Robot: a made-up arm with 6 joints.
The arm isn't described. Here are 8 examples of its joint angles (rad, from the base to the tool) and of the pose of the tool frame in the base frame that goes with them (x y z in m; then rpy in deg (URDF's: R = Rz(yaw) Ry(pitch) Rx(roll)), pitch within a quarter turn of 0, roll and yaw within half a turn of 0).
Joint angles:
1: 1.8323 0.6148 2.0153 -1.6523 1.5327 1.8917
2: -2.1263 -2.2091 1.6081 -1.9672 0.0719 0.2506
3: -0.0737 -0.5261 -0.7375 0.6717 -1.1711 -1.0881
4: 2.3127 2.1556 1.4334 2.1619 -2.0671 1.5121
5: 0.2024 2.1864 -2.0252 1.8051 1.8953 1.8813
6: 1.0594 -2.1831 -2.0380 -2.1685 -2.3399 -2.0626
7: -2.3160 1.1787 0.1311 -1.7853 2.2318 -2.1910
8: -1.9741 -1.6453 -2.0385 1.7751 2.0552 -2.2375
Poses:
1: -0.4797 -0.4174 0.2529 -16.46 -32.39 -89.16
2: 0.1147 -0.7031 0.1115 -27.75 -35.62 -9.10
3: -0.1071 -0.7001 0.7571 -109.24 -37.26 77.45
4: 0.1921 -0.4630 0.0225 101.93 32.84 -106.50
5: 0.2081 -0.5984 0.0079 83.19 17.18 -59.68
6: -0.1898 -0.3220 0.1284 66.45 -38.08 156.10
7: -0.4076 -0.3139 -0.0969 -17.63 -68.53 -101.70
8: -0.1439 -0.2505 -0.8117 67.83 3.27 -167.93
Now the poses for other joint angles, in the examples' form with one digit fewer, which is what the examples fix.
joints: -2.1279 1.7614 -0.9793 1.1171 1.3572 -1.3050
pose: -0.308 -0.135 -0.473 117.7 16.9 -9.7
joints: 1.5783 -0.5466 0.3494 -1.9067 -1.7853 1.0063
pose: 0.093 -0.814 0.179 158.5 -13.4 -162.3
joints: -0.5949 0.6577 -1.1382 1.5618 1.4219 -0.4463
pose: -0.447 -0.629 0.279 26.2 52.9 -4.9
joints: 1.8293 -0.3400 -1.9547 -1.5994 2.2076 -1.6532
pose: -0.145 -0.197 0.249 -17.8 58.3 -87.5
